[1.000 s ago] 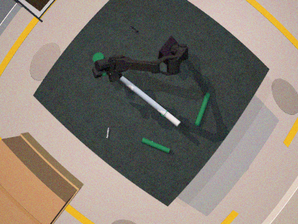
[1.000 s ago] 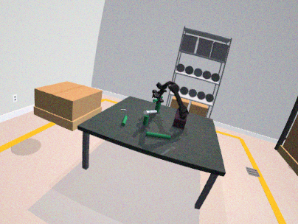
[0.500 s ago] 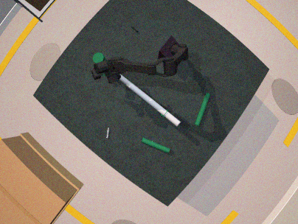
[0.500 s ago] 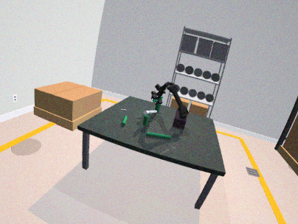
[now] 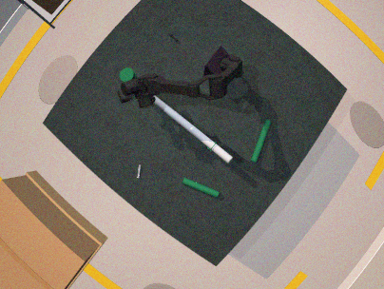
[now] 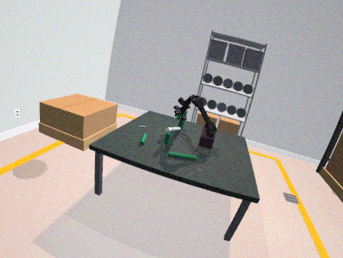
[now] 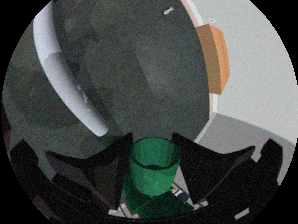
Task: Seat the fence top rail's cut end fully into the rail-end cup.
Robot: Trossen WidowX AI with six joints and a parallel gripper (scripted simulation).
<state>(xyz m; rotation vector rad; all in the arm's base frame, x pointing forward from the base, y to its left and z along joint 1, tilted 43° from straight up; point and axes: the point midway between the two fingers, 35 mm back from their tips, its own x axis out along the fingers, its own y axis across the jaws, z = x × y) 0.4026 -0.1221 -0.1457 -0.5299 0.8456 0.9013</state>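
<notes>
Now: the green rail-end cup 3 cm behind my gripper tip, 2 cm to the right of it and 3 cm above it. Also, from my gripper tip: small white pin: 26 cm ahead, 26 cm to the left, 11 cm below.
</notes>
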